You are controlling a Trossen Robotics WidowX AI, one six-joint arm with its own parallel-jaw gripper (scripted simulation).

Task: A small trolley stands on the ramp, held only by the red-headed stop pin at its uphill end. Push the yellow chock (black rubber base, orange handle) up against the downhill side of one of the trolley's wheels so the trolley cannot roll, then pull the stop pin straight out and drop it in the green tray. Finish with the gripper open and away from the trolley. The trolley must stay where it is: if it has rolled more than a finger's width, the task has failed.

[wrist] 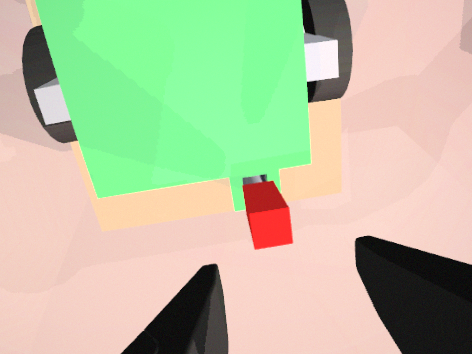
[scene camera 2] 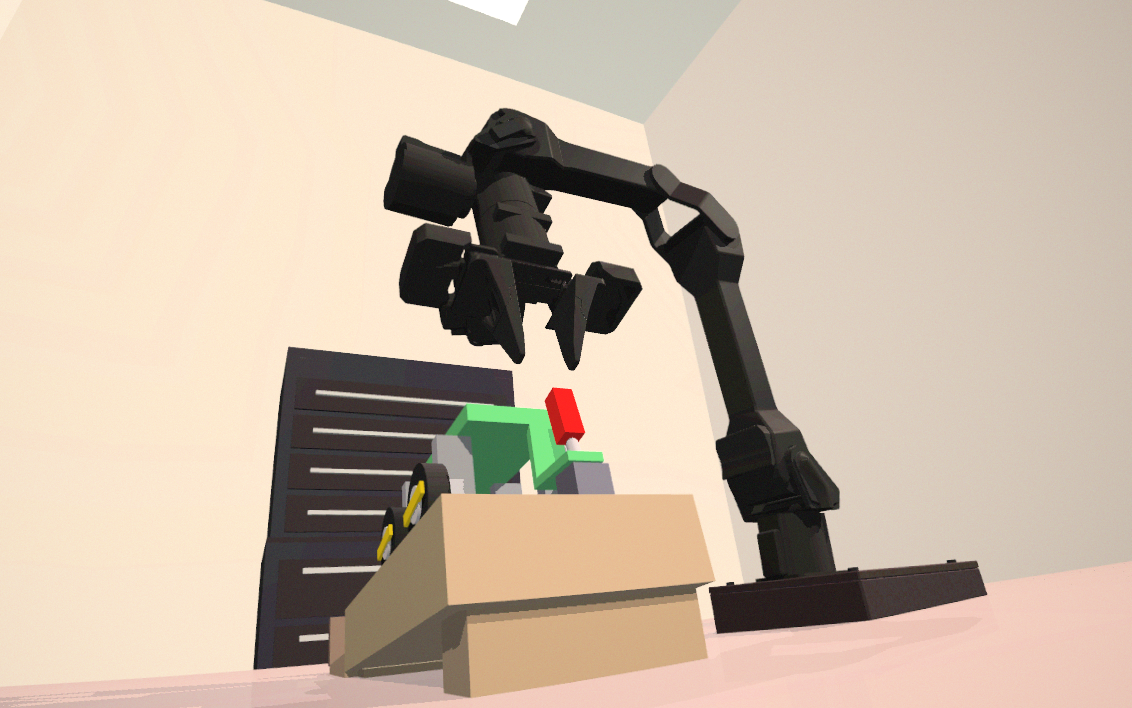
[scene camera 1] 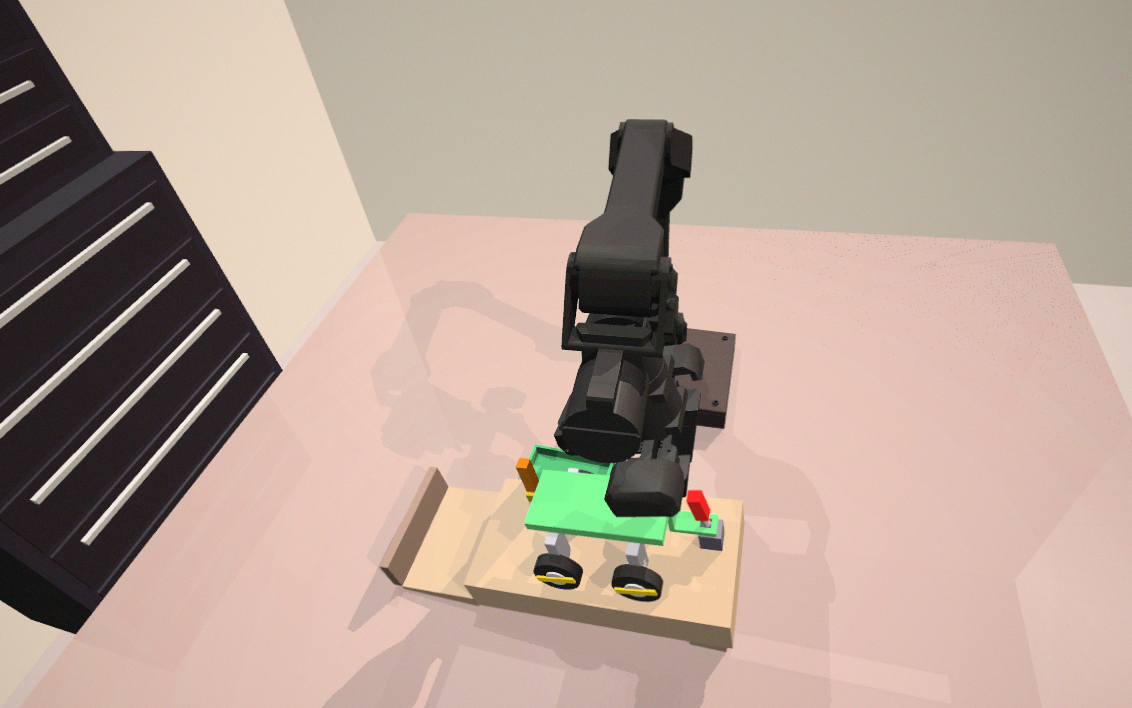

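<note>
There's a red-headed stop pin (scene camera 2: pixel 567 427), and you'd find it in the wrist view too (wrist: pixel 268 216). A green trolley (scene camera 2: pixel 486 445) is there as well, and the trolley can also be seen at (wrist: pixel 154 100) and (scene camera 1: pixel 572 502). As for the gripper (scene camera 2: pixel 548 363), it's visible at (wrist: pixel 288 265) and at (scene camera 1: pixel 684 478) too.
</note>
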